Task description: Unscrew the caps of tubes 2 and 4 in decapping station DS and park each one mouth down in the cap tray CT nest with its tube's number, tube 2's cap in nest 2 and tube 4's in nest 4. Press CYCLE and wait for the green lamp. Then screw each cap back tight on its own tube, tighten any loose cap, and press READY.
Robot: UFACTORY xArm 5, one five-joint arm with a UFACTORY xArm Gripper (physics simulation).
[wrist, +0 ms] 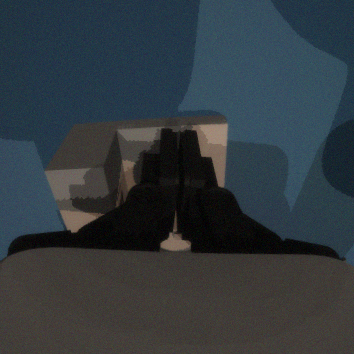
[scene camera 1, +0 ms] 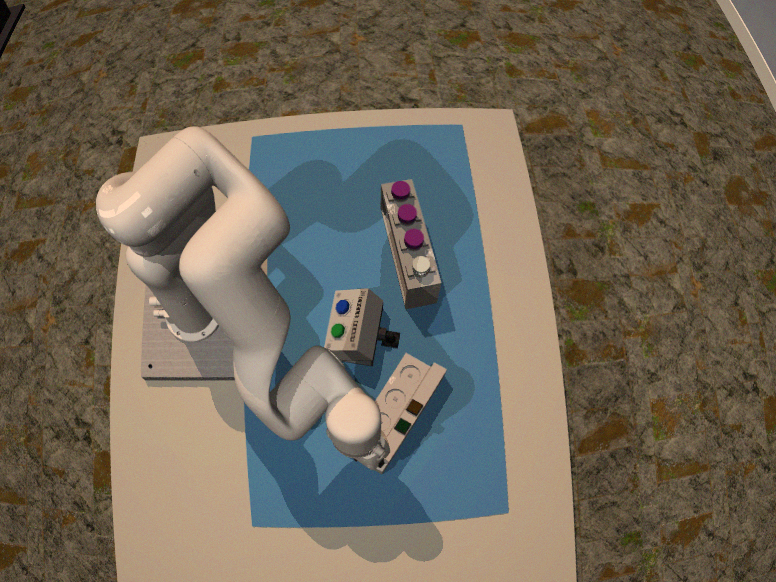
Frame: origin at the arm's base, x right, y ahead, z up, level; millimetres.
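Where they show: gripper, between the fingertips: [wrist: 175, 155]; arm's base, origin of its link: [scene camera 1: 193, 312].
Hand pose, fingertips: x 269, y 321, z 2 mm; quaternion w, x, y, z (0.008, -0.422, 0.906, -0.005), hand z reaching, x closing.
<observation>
Each offset is from my fingertips to the top centre of the thing. "spot": to the spot under its first point.
The decapping station @(spot: dx -284, dy +121, dz +33 mm) [scene camera 1: 423, 295] is a long grey block. It has three magenta caps @(dx -469, dy +85, dz +101 mm) [scene camera 1: 400, 189] @(dx -418, dy +94, dz +101 mm) [scene camera 1: 406, 213] @(dx -367, dy +104, dz +101 mm) [scene camera 1: 413, 238] in a row and a white uncapped tube mouth @(spot: dx -313, dy +115, dz +99 mm) [scene camera 1: 421, 265] at the near end. The cap tray [scene camera 1: 436, 373] [wrist: 213, 137] is the pale block with round nests; two nests [scene camera 1: 410, 374] [scene camera 1: 396, 398] show empty. My gripper [wrist: 175, 155] is shut with its fingertips together over the tray's end and no cap visible between them. The fingers hide the nest there; in the scene view the wrist covers them. Tube numbers are not readable.
The button box @(dx -233, dy -4, dz +64 mm) [scene camera 1: 354, 332] stands between station and tray, with a blue button @(dx -259, dy -22, dz +55 mm) [scene camera 1: 342, 306], a green button @(dx -215, dy -30, dz +55 mm) [scene camera 1: 337, 330] and a black part @(spot: dx -218, dy +60, dz -8 mm) [scene camera 1: 389, 338] sticking out. The tray's raised side bears a brown square @(spot: dx -79, dy +98, dz +34 mm) [scene camera 1: 414, 406] and a dark green square @(spot: dx -45, dy +77, dz +34 mm) [scene camera 1: 402, 425].
</observation>
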